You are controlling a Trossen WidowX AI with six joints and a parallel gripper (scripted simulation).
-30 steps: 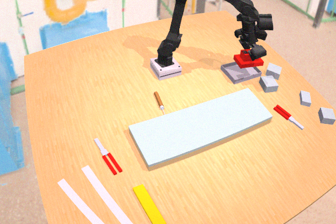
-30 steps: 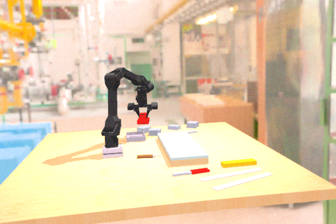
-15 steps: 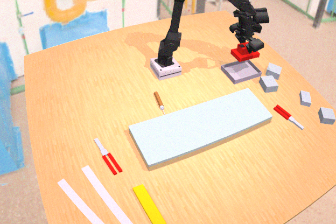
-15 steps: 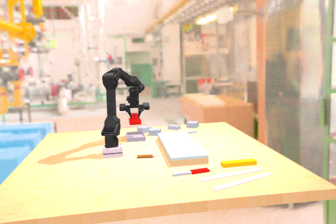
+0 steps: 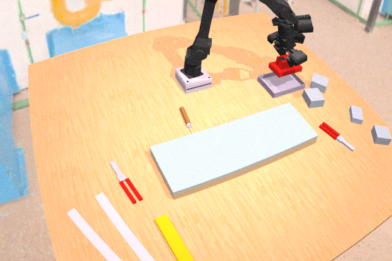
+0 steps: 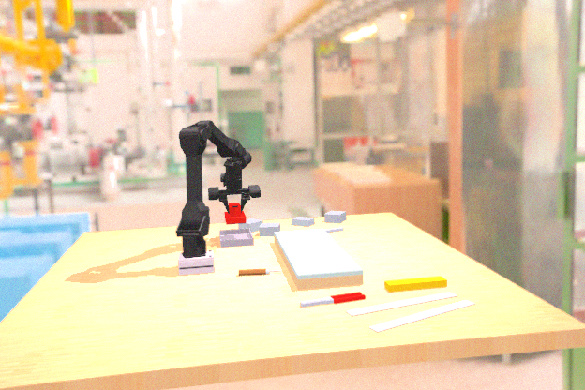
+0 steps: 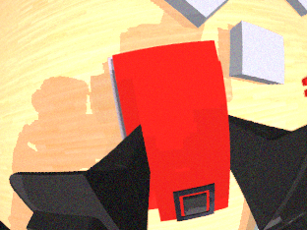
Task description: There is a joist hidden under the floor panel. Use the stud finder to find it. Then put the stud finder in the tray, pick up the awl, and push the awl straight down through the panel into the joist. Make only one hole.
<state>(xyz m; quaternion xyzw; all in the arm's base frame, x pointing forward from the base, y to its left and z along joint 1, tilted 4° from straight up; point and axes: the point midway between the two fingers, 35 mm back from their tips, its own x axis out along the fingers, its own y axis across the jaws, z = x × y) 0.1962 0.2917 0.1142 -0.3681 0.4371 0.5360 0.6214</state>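
Now: gripper tip 10 mm to the left of the lilac tray and 90 mm above it. The rest, counted from my gripper tip: awl 10 mm behind, 450 mm to the right, 90 mm below; red stud finder 20 mm to the right, 20 mm above; yellow strip 330 mm ahead, 720 mm to the right, 90 mm below.
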